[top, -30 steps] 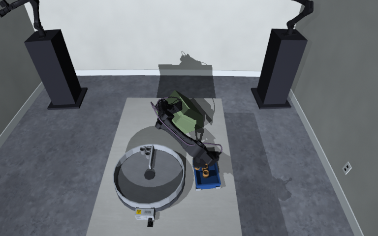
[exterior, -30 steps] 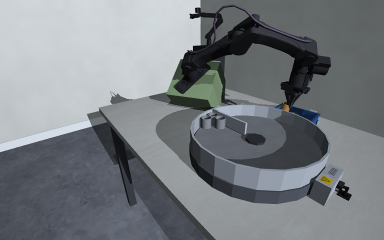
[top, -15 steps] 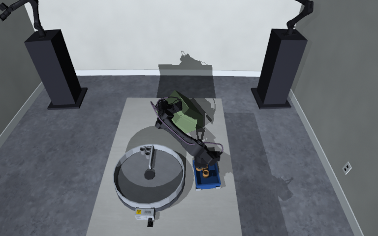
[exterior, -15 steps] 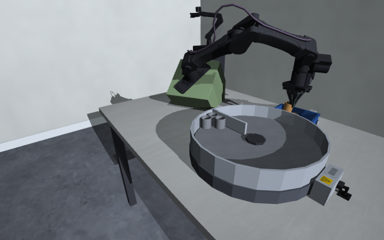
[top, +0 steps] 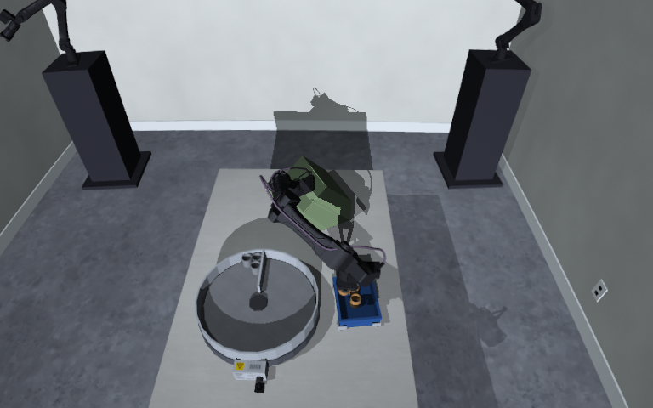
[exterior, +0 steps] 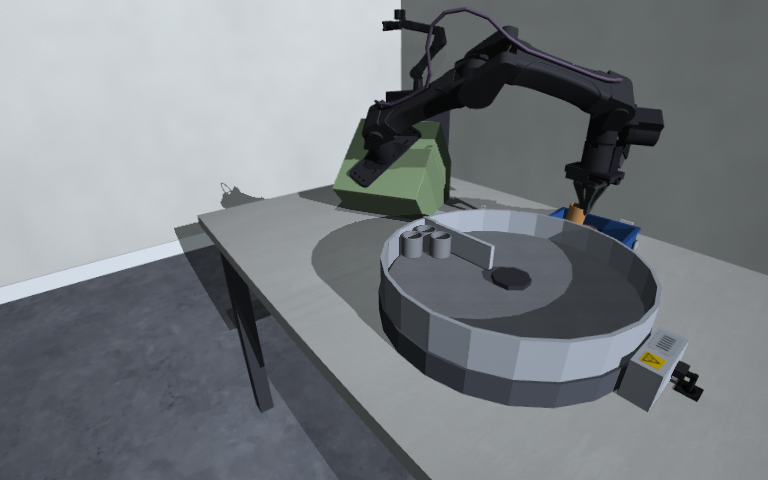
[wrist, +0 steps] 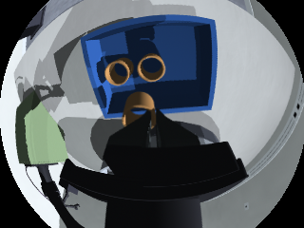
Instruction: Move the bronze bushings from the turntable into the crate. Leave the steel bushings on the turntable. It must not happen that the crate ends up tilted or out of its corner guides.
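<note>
Right now my hand is 4 cm to the right of the blue crate and 7 cm above it. The rest, counted from my hand: turntable 1 cm ahead, 30 cm to the right, 4 cm below.
</note>
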